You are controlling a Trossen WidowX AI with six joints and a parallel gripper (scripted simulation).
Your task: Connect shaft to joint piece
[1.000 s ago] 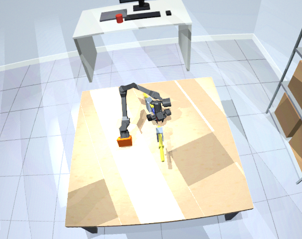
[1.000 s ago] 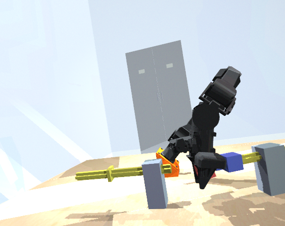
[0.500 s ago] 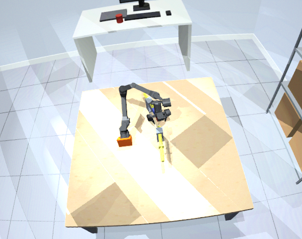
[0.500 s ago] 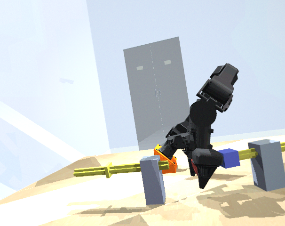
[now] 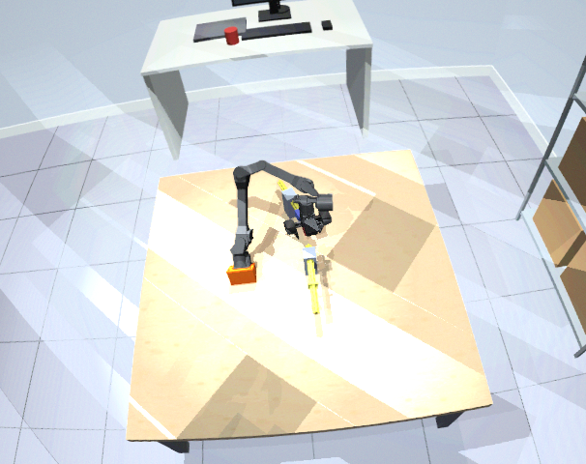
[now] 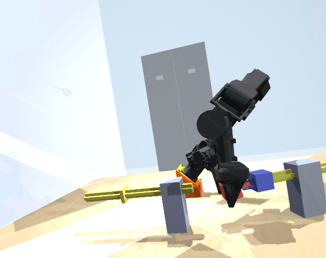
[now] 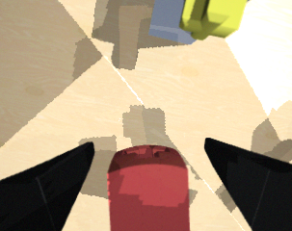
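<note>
Right now the red joint piece is 2 cm to the left of my gripper tip and 3 cm above it.
</note>
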